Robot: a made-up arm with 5 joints.
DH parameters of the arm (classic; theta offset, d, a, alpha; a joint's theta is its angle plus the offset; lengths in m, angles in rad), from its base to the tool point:
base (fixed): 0 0.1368 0 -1.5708
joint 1: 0 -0.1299 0.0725 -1.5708
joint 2: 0 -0.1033 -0.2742 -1.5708
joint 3: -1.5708 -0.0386 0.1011 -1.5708
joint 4: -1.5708 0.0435 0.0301 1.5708
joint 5: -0.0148 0 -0.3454 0
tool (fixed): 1.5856 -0.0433 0 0
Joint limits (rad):
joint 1: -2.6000..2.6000
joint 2: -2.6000..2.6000
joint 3: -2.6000..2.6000
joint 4: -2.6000..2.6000
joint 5: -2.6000..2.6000
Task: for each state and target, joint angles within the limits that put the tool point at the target. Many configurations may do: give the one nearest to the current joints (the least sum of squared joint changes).
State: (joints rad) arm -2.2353 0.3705 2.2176 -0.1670 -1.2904
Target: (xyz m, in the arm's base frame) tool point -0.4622 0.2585 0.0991
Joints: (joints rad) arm -1.6910 0.8968 2.2100 -0.1192 -0.9467
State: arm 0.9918 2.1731 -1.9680 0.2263 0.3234
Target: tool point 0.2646 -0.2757 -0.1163
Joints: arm 1.0495 2.5969 -2.0544 0.8561 0.2946
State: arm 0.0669 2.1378 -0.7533 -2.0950 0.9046
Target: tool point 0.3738 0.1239 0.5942
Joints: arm -0.2979 2.6000 -1.0751 -2.1584 1.4773
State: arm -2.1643 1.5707 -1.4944 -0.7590 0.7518
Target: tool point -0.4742 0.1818 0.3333
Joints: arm -1.8049 1.7741 -2.0158 -0.4261 1.0233
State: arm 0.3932 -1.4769 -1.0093 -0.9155 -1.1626
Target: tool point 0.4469 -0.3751 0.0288
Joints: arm -0.4732 -2.4801 -1.3906 -1.0754 -1.3243
